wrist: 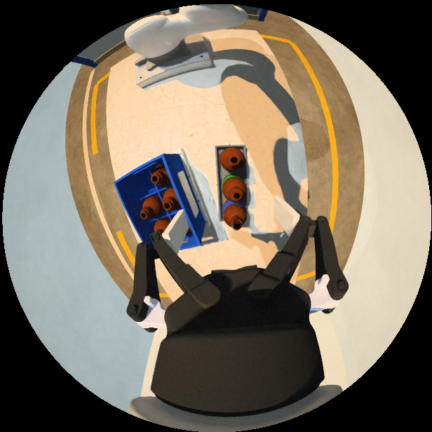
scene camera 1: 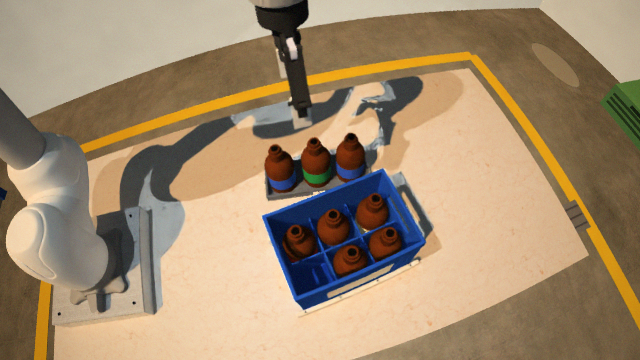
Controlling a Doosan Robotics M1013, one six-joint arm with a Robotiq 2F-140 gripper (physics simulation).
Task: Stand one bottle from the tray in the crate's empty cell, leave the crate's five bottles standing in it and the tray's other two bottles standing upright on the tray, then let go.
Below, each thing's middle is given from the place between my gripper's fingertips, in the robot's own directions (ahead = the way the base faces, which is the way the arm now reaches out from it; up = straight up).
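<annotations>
As I look at the green-banded bottle (scene camera 1: 316, 163), I find it 25 cm below my hand, 3 cm ahead of it and 2 cm to the left of it.
</annotations>
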